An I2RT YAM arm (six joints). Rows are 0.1 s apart.
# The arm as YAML. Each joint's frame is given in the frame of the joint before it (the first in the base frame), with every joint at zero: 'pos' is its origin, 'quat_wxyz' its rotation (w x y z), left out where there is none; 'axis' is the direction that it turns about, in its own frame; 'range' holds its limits. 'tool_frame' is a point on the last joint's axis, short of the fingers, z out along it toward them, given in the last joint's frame.
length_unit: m
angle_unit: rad
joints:
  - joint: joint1
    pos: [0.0, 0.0, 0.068]
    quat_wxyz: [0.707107, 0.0, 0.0, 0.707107]
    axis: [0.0, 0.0, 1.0]
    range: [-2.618, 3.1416]
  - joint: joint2
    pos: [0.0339, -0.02, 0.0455]
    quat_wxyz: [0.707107, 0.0, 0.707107, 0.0]
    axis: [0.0, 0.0, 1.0]
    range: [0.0, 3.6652]
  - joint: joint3
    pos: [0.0, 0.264, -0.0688]
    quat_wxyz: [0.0, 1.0, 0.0, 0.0]
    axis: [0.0, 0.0, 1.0]
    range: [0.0, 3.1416]
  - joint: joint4
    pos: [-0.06, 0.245, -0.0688]
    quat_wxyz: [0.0, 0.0, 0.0, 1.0]
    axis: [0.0, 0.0, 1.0]
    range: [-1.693, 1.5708]
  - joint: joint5
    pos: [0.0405, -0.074, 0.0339]
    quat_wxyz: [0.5, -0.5, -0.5, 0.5]
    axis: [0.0, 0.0, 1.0]
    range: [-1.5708, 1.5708]
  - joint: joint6
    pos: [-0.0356, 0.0, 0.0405]
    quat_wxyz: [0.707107, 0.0, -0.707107, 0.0]
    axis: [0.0, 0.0, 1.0]
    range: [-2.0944, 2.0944]
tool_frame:
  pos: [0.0, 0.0, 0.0]
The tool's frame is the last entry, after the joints.
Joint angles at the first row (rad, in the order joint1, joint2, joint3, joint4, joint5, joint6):
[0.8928 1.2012 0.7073 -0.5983 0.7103 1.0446]
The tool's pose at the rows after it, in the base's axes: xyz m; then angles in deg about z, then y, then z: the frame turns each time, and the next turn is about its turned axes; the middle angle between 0 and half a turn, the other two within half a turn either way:
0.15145, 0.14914, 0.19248, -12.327, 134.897, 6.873
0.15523, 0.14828, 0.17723, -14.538, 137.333, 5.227
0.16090, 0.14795, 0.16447, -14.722, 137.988, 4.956
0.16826, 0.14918, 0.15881, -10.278, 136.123, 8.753
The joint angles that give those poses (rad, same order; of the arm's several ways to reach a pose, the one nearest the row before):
[0.8836 1.2179 0.6704 -0.5952 0.6827 1.0645]
[0.8637 1.2668 0.6475 -0.5678 0.6551 1.0769]
[0.8407 1.3068 0.6199 -0.4944 0.6382 1.0540]
[0.8177 1.3177 0.5861 -0.3582 0.6213 0.9926]

